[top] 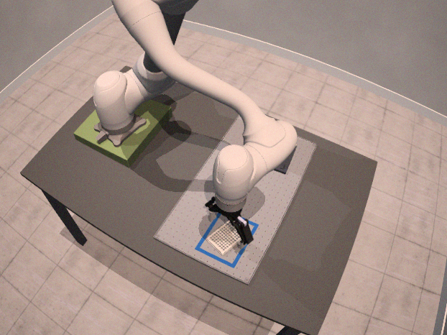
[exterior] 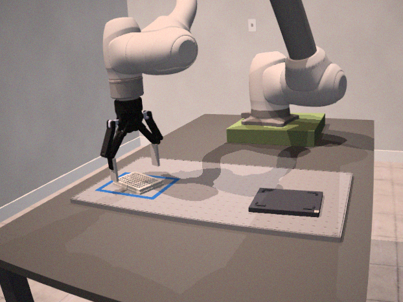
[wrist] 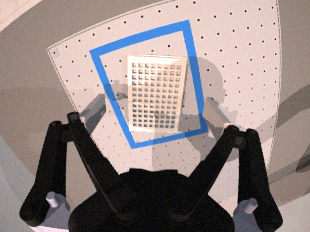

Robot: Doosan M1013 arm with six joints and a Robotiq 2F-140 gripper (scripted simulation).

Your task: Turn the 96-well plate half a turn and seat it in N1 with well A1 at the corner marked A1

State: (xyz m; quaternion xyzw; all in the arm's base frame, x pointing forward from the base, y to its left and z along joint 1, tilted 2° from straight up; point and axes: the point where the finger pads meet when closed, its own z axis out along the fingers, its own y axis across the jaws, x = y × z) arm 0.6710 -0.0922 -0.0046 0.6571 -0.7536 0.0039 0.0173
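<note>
Right now the white 96-well plate is 40 mm below my hand. The rest, counted from my hand: pale A1 mark (40 mm behind, 510 mm to the left, 30 mm below); dark plate nest N1 (70 mm behind, 420 mm to the left, 40 mm below).
</note>
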